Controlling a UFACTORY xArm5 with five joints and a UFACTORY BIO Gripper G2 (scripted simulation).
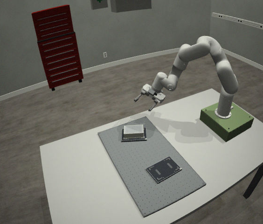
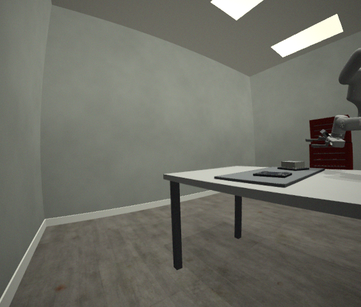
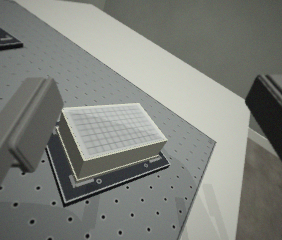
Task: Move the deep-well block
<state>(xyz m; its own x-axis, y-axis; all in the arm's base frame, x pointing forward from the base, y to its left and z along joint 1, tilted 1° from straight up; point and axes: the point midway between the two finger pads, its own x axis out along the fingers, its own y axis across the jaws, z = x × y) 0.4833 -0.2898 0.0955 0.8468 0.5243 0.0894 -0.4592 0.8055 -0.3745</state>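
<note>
Right now my hand is 110 mm short of the white 96-well deep-well block, 60 mm to the right of it and 140 mm above it.
</note>
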